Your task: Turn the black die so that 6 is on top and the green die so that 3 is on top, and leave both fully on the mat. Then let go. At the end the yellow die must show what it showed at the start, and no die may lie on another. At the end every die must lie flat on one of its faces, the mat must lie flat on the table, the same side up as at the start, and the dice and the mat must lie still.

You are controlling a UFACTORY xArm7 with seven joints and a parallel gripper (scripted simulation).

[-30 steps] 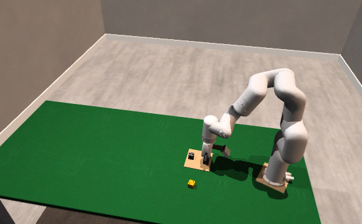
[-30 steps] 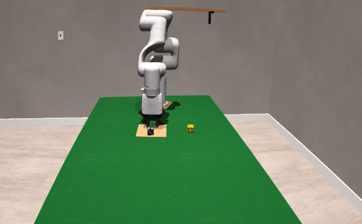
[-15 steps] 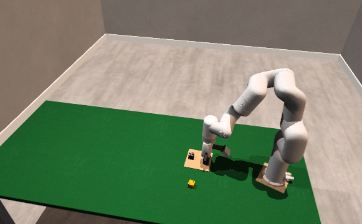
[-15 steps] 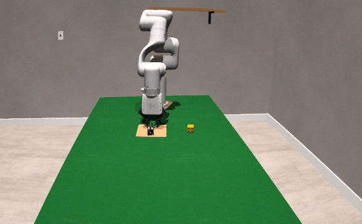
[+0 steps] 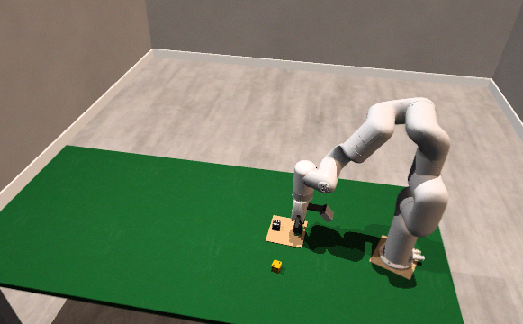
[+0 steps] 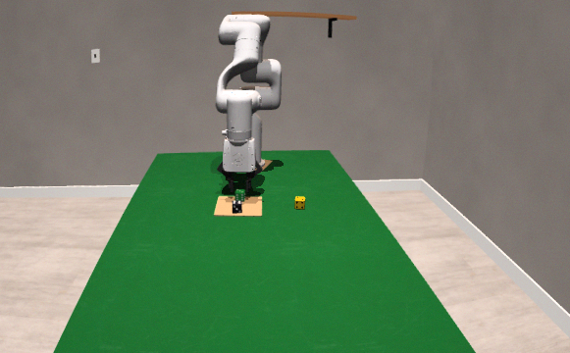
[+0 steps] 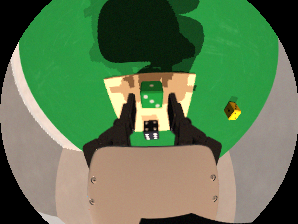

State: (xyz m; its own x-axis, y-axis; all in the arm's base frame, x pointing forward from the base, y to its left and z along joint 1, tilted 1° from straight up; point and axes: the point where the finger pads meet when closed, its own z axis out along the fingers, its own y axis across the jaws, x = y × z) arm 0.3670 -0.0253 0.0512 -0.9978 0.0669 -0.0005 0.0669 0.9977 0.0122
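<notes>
My hand is 30 mm above the green die. Round my hand: tan mat 40 mm ahead, 50 mm below; then yellow die 50 mm ahead, 180 mm to the left, 40 mm below; then black die 90 mm ahead, 10 mm to the right, 30 mm below.
</notes>
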